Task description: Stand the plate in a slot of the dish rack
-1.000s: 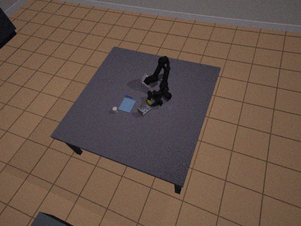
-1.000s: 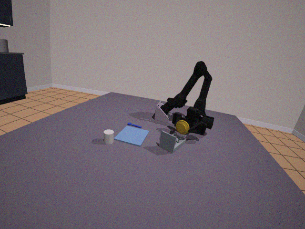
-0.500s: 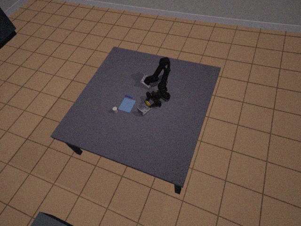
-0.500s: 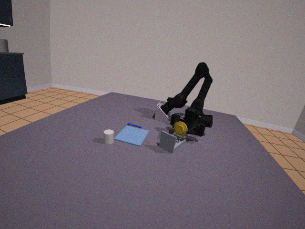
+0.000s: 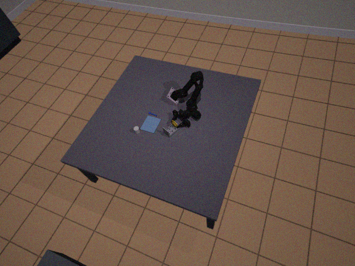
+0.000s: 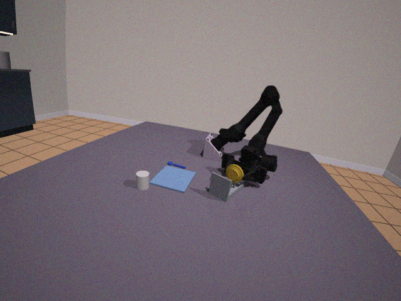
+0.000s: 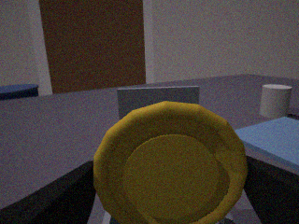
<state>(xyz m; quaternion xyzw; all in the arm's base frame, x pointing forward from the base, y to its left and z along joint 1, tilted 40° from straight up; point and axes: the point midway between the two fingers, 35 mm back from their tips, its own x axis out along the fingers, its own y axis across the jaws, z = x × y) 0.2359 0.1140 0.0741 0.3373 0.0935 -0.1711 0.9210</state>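
Right now my gripper tip is 10 mm past the yellow plate. From my gripper tip the other things lie so: white cup (280 mm to the right, 140 mm ahead, 30 mm below); then grey dish rack (30 mm below, 20 mm ahead, 10 mm to the right); then light blue mat (210 mm to the right, 50 mm below, 40 mm ahead).
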